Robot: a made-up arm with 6 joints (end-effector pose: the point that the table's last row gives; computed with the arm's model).
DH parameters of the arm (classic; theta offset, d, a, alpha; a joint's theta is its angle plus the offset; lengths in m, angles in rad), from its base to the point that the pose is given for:
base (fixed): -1.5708 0.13 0 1.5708
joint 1: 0 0.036 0.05 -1.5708
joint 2: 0 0.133 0.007 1.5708
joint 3: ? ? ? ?
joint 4: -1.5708 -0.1 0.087 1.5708
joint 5: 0 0.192 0.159 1.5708
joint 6: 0 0.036 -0.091 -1.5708
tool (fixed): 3.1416 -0.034 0 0
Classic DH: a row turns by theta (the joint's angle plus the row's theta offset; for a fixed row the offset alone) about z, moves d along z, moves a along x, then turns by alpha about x.
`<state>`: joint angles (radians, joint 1 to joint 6).
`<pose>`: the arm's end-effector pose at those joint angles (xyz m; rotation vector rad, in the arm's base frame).
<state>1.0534 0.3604 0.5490 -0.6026 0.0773 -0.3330</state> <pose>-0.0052 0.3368 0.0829 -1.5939 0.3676 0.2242</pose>
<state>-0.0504 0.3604 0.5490 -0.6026 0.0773 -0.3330</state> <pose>-0.0052 0.1937 0.4095 -0.5057 0.1770 0.3474</pose>
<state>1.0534 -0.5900 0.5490 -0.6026 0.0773 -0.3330</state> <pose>0.1915 0.2710 0.1984 -1.4163 0.0813 -0.7754</pose>
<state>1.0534 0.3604 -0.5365 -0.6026 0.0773 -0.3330</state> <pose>0.0820 0.3414 0.3516 -0.5024 0.5443 0.2485</pose>
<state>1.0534 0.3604 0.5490 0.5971 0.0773 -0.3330</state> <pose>-0.1746 0.1318 0.1490 -1.2756 -0.5531 1.1447</pose>
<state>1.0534 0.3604 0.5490 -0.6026 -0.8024 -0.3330</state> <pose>0.0247 0.3149 0.0344 -1.8947 -0.3575 -0.3775</pose>
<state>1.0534 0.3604 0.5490 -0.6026 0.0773 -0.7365</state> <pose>0.0035 0.3745 0.0783 -1.5054 0.0544 0.5351</pose>
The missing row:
joint 3: -1.5708 -0.137 0.002 -1.5708
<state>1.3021 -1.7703 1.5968 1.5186 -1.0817 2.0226</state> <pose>-0.2068 -0.1807 0.1002 -0.7664 -0.5263 -2.0402</pose>
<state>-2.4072 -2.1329 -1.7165 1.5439 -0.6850 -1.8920</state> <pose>0.1636 -0.2638 -0.1476 -2.7583 1.0905 -0.5772</pose>
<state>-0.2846 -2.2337 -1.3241 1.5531 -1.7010 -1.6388</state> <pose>0.1172 -0.0784 0.4655 0.4055 -0.1444 0.9147</pose>
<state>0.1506 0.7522 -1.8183 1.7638 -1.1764 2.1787</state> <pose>-0.0661 0.1018 0.6194 2.7581 0.9412 0.7939</pose>
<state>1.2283 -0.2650 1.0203 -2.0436 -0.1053 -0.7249</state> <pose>0.3819 0.0023 0.2023 -1.7193 0.6616 -1.7412</pose>
